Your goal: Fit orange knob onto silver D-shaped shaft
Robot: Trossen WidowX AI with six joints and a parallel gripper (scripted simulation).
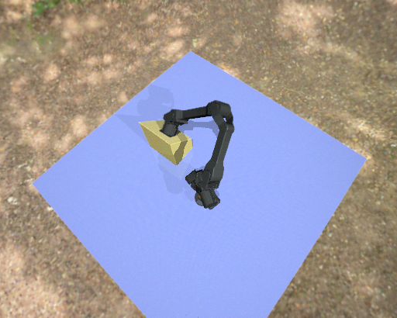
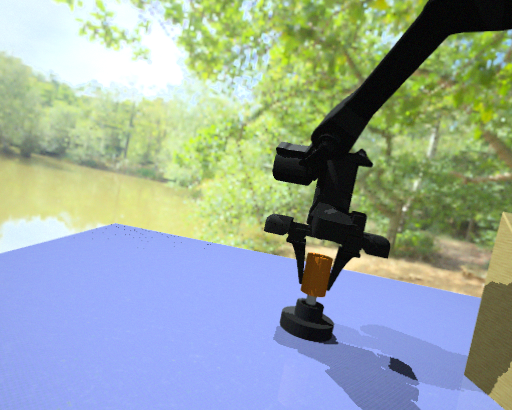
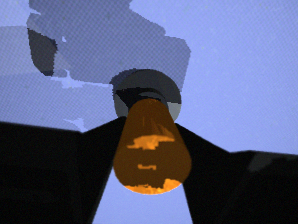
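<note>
The round pedestal is 40 mm below my gripper tip. From my gripper tip the other things lie so: orange knob (30 mm above).
</note>
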